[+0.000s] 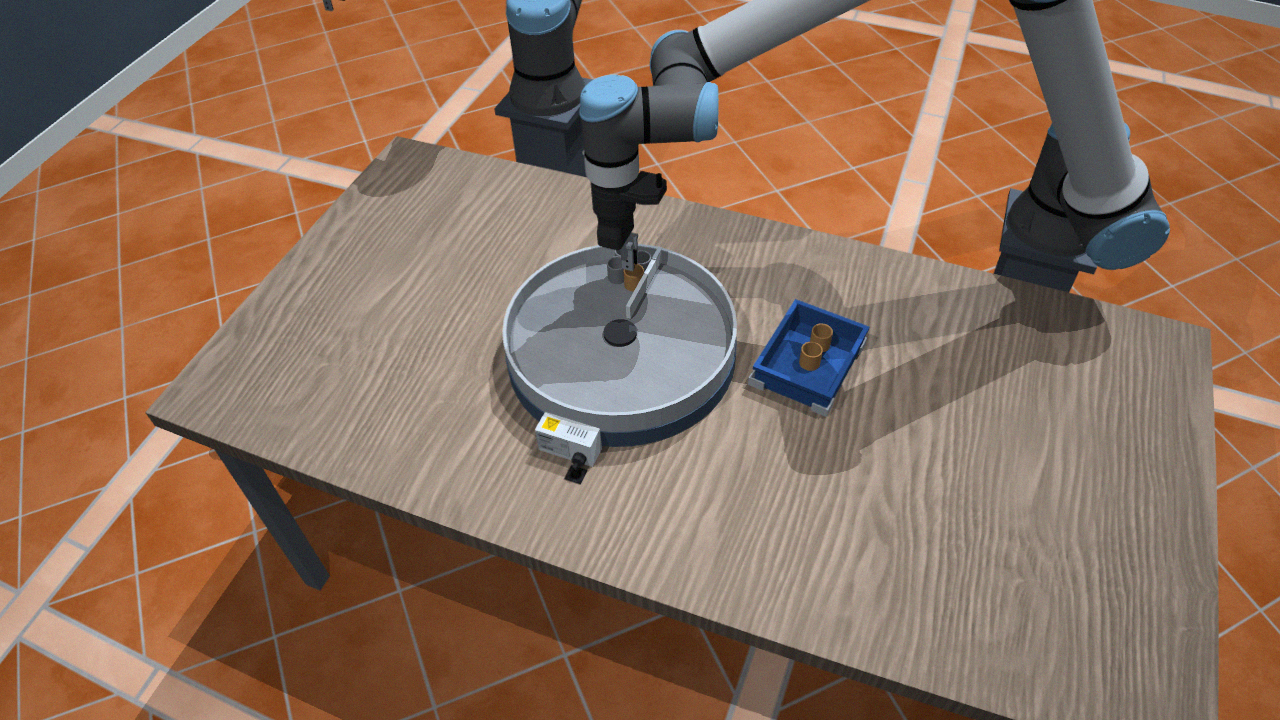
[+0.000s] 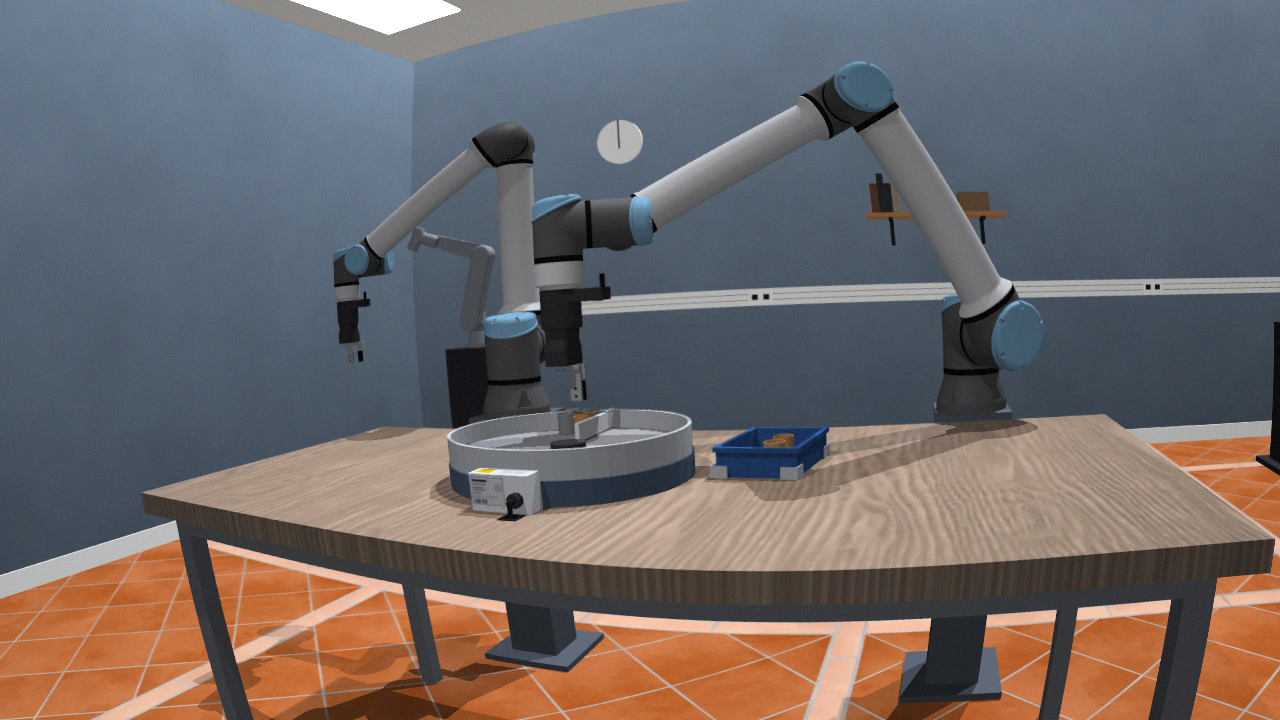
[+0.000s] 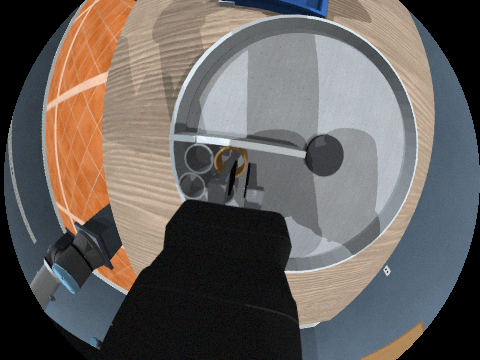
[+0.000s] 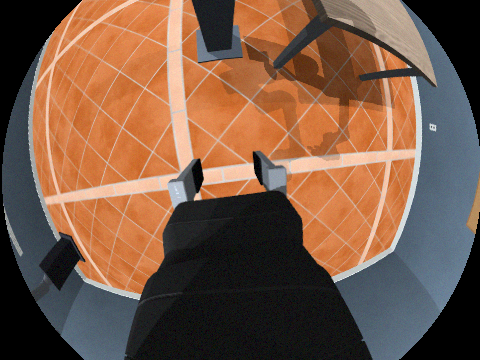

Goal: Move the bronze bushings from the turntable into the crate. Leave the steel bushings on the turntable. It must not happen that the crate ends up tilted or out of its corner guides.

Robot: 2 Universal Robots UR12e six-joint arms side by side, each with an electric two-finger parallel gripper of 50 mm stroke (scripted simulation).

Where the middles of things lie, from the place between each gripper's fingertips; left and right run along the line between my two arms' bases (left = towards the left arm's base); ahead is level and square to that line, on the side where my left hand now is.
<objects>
Now: the blue crate (image 1: 778, 366) 1 cm behind my left hand (image 2: 579, 400), 36 cm to the left of it and 11 cm below it.
</objects>
